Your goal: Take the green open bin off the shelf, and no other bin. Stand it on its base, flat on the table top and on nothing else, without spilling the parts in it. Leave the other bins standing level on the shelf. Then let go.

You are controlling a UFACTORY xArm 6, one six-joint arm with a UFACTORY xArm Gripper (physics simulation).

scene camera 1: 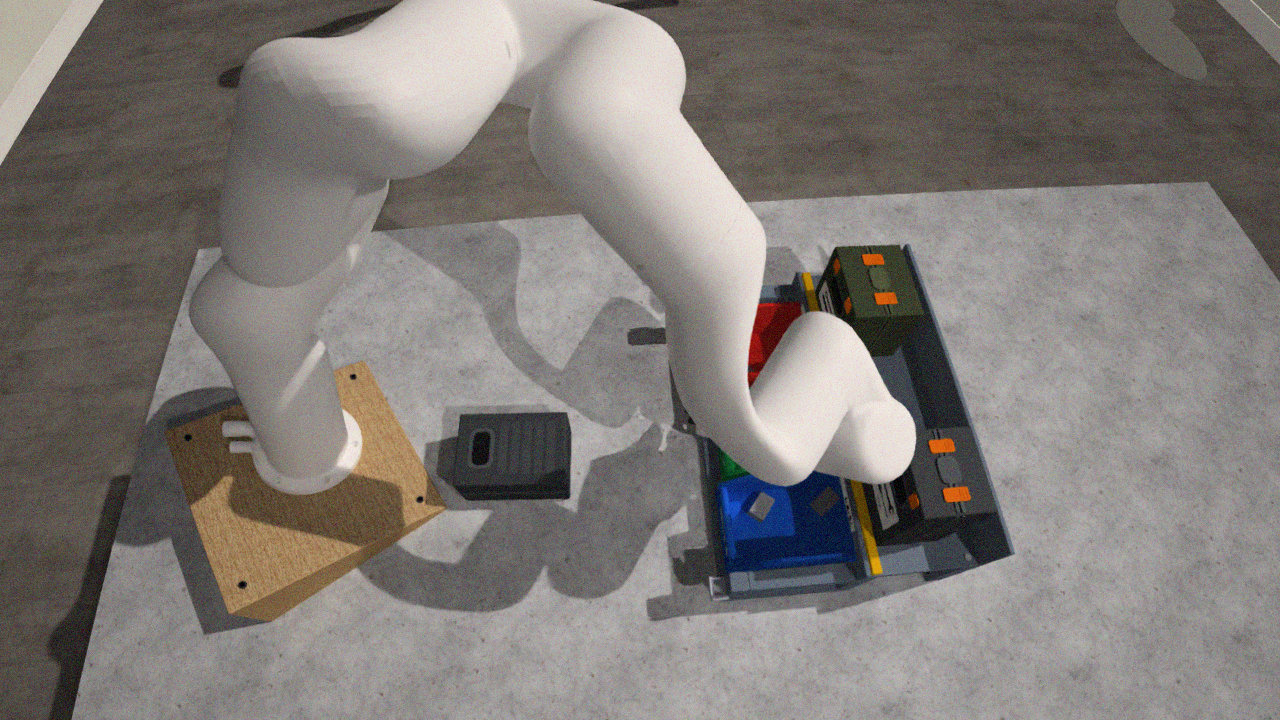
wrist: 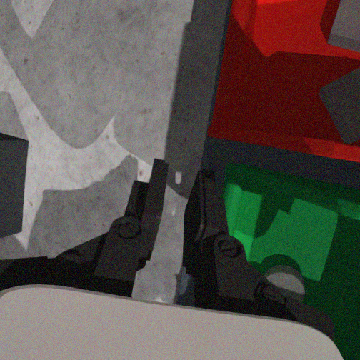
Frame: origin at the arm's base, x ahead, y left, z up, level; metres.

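Where they show: arm's base, origin of its link: [scene camera 1: 309, 448].
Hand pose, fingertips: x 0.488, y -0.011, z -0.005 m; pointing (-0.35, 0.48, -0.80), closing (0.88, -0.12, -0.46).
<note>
Each offset is from my fingertips to the top centre of the thing. "spot": to the spot under its first point. Level surfaces: height alone.
The green open bin @[0.106 m ahead, 0.043 m right, 0.043 m up] [scene camera 1: 731, 463] [wrist: 310, 240] sits on the shelf @[spot: 0.048 m ahead, 0.222 m right, 0.047 m up] [scene camera 1: 787, 583] between the red bin @[0.103 m ahead, 0.073 m left, 0.043 m up] [scene camera 1: 773, 329] [wrist: 280, 95] and the blue bin @[0.088 m ahead, 0.151 m right, 0.043 m up] [scene camera 1: 787, 541]. The arm covers most of it in the scene view. A round grey part [wrist: 286, 283] lies in it. My gripper [wrist: 176, 186] is open by a small gap, with nothing visible between its fingers. In the wrist view the right finger overlaps the green bin's near edge and the left finger is over the table side. The gripper is hidden behind the arm in the scene view.
A dark ribbed box @[0.234 m back, 0.026 m right, 0.027 m up] [scene camera 1: 523, 456] [wrist: 11, 185] stands on the table @[0.039 m down] [scene camera 1: 537, 653] between the robot base and the shelf. A yellow strip @[spot: 0.136 m ahead, 0.203 m right, 0.074 m up] [scene camera 1: 870, 546] runs along the shelf behind the bins. An olive case @[0.202 m ahead, 0.067 m left, 0.160 m up] [scene camera 1: 881, 286] and a dark grey case @[0.183 m ahead, 0.163 m right, 0.183 m up] [scene camera 1: 953, 514] stand behind it.
</note>
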